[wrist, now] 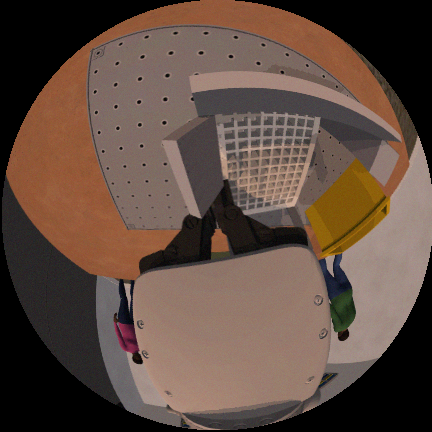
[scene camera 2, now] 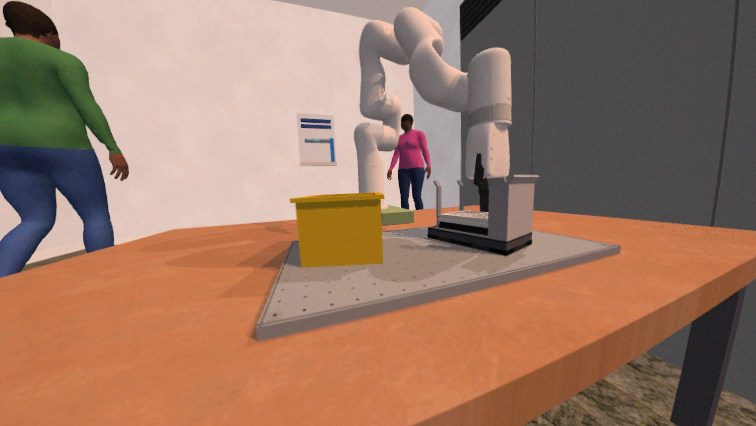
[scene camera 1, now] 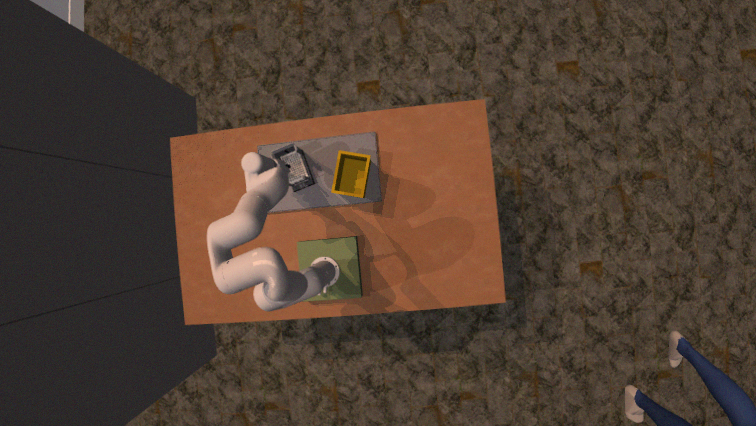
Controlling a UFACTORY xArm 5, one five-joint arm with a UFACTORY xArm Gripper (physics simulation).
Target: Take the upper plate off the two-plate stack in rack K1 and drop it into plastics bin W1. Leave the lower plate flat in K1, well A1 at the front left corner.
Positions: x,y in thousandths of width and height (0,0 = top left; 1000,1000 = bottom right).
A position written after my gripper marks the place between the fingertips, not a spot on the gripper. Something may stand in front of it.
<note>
I see my gripper (scene camera 2: 647,501) and a white gridded plate (wrist: 615,360).
My gripper shows as well in the wrist view (wrist: 483,418).
</note>
